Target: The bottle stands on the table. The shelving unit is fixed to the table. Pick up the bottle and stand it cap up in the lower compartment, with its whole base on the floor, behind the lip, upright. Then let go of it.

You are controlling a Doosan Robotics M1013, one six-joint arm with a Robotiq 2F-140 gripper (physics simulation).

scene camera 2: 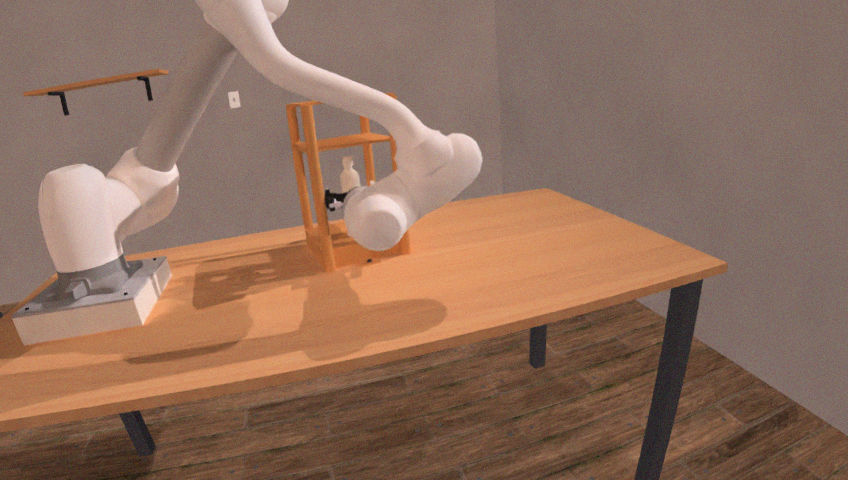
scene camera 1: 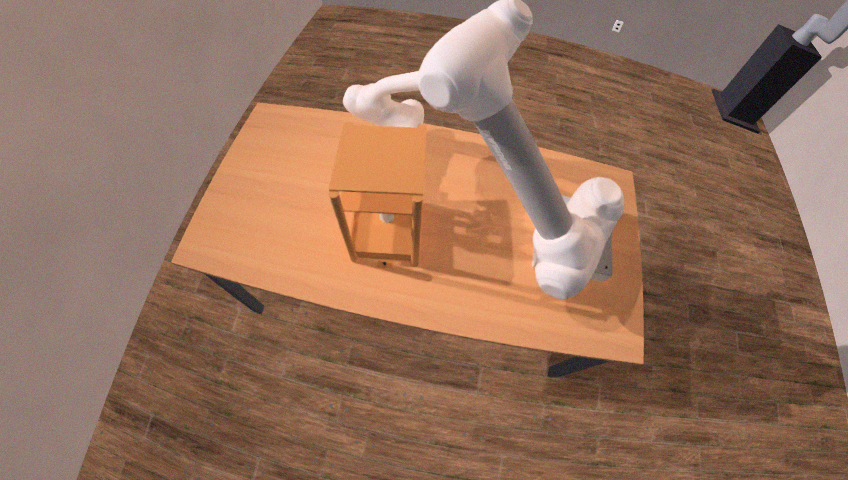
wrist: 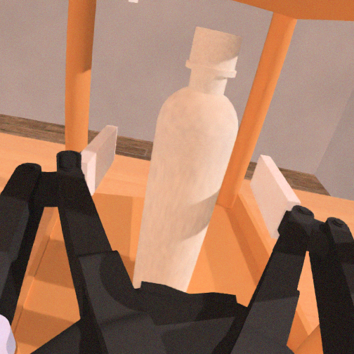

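Pixels of known places: gripper, between the fingertips: (scene camera 2: 349,189); arm's base, origin of its link: (scene camera 2: 97,282).
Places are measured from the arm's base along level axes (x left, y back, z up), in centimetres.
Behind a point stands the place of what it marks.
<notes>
A cream bottle (scene camera 1: 386,218) @(z 1.3, x 12.3, y -64.0 cm) (scene camera 2: 349,176) @(z 14.1, x 7.7, y -64.5 cm) (wrist: 187,165) stands cap up inside the lower compartment of the orange shelving unit (scene camera 1: 377,157) @(z 33.2, x 13.0, y -64.6 cm) (scene camera 2: 321,196) @(z 12.1, x -1.5, y -56.8 cm) (wrist: 79,75). It looks upright in the scene camera 2 view. Its base is hidden behind my gripper and wrist, so its contact with the compartment floor cannot be seen. My gripper (wrist: 186,156) is open. Its pale finger pads stand apart on either side of the bottle, with a gap on each side in the wrist view. In the scene camera 2 view, part of the black gripper shows beside the bottle, inside the unit.
The unit's upright posts stand close around the gripper, with the middle shelf (scene camera 2: 351,141) @(z 22.6, x 7.6, y -66.0 cm) above the bottle. The front lip (scene camera 1: 380,256) @(z -4.6, x 23.2, y -63.3 cm) runs low between the posts. The wooden table (scene camera 1: 255,196) @(z -6.6, x 10.7, y -117.5 cm) (scene camera 2: 535,249) @(z -6.6, x -9.5, y -106.1 cm) carries the unit and the arm's base (scene camera 2: 89,309) @(z -1.0, x -13.7, y -3.8 cm).
</notes>
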